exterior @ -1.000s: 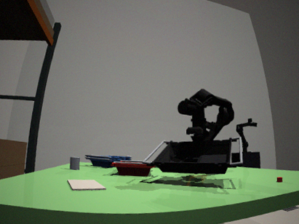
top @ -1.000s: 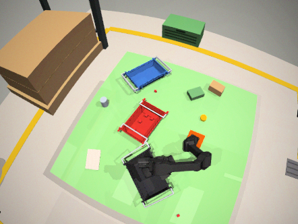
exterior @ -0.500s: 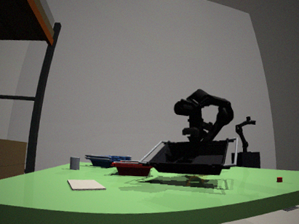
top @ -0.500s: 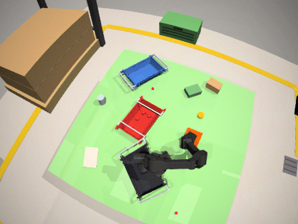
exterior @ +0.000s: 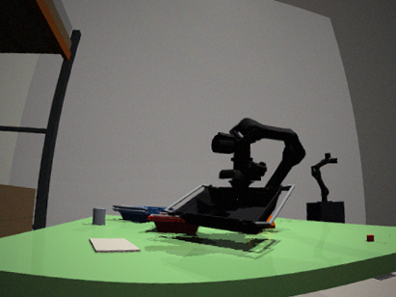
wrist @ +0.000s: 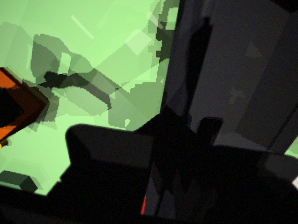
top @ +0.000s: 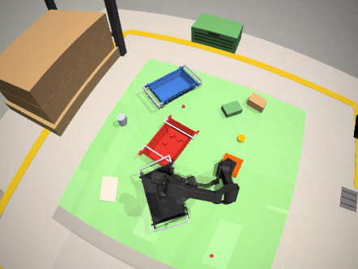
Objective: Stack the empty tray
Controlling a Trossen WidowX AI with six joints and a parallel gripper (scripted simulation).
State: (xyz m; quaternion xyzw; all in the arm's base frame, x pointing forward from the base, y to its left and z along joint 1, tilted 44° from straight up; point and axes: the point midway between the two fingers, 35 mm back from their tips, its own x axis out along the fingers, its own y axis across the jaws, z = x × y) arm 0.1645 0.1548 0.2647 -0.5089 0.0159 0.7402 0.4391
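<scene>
Now: the black tray 60 mm to the left of my gripper tip and 60 mm ahead of it. Also, from my gripper tip: yellow disc (510 mm to the right, 140 mm behind, 110 mm below); then grey cylinder (560 mm ahead, 220 mm to the right, 90 mm below); then white slab (360 mm ahead, 180 mm to the left, 120 mm below).
</scene>
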